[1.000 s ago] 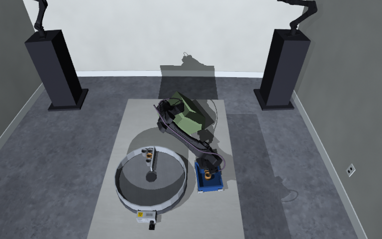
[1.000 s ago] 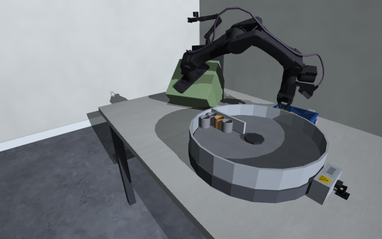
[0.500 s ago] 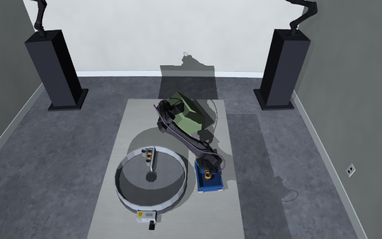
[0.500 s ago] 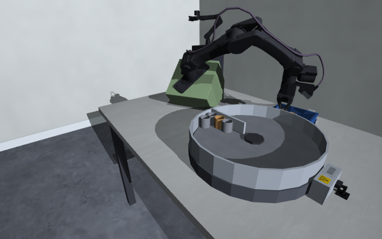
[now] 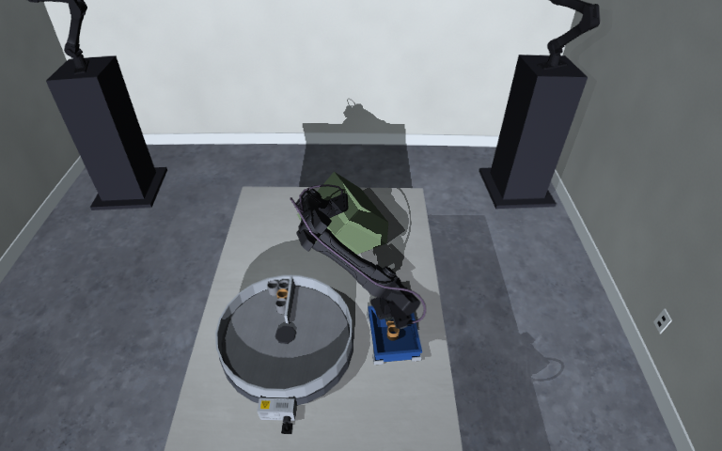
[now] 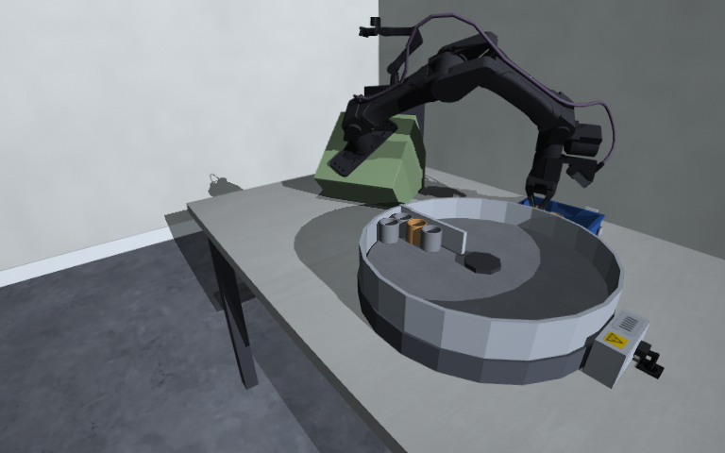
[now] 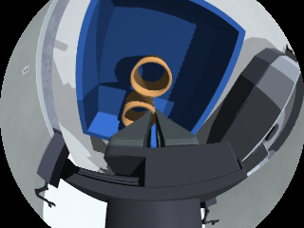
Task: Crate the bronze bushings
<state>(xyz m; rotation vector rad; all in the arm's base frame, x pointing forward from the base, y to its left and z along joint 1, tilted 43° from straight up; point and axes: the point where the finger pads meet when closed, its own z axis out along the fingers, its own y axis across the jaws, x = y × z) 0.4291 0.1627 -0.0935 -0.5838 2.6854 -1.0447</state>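
Now: hand 40 mm short of the blue crate, 20 mm to the right of it and 20 mm above it. From my hand the other things lie so: turntable: 330 mm to the right, 50 mm ahead, 10 mm above.
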